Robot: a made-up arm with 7 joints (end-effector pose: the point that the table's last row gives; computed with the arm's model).
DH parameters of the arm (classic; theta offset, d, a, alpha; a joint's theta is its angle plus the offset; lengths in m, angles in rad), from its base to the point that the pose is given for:
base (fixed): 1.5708 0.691 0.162 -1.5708
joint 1: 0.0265 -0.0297 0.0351 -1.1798
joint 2: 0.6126 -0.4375 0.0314 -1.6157
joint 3: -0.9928 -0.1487 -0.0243 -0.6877
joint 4: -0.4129 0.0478 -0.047 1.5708
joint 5: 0 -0.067 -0.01 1.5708
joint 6: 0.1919 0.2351 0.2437 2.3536
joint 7: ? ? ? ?
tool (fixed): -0.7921 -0.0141 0 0
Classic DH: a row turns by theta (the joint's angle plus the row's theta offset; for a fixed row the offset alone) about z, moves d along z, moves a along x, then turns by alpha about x.
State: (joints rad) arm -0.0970 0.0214 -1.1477 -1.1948 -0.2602 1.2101 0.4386
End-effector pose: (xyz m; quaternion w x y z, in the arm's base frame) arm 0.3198 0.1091 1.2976 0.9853 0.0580 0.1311 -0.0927
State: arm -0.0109 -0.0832 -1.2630 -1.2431 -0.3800 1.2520 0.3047
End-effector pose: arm 0.3174 0.2140 1.3234 0.9749 -0.1294 0.1698 -0.0634
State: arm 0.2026 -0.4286 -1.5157 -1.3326 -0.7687 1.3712 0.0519
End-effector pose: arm 0.2274 0.4737 1.3254 0.8472 -0.5201 0.1077 -0.0141
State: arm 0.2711 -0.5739 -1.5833 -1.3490 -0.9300 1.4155 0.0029
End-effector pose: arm 0.1677 0.5367 1.3124 0.7982 -0.6012 0.0363 -0.0021
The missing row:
joint 7: -1.4346 0.4282 0.04 -1.4352
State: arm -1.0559 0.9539 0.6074 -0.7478 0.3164 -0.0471 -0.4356
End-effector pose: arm 0.5386 -0.0471 0.8269 0.1682 0.8691 -0.4643 0.0302
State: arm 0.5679 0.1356 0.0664 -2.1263 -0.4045 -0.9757 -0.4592
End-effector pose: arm 0.2532 0.1741 0.7661 0.8570 0.4904 -0.1323 0.0864
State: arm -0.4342 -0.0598 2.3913 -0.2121 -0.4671 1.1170 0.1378
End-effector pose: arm 0.3504 0.2069 1.2114 0.5719 -0.7385 0.3194 -0.1600
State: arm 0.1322 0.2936 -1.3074 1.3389 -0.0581 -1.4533 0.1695
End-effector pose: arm 0.5798 0.6008 1.1580 0.7069 -0.5713 0.4027 0.1087
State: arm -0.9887 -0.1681 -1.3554 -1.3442 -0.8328 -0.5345 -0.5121
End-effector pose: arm -0.0006 -0.2000 0.6739 0.6348 0.7408 0.2070 -0.0733
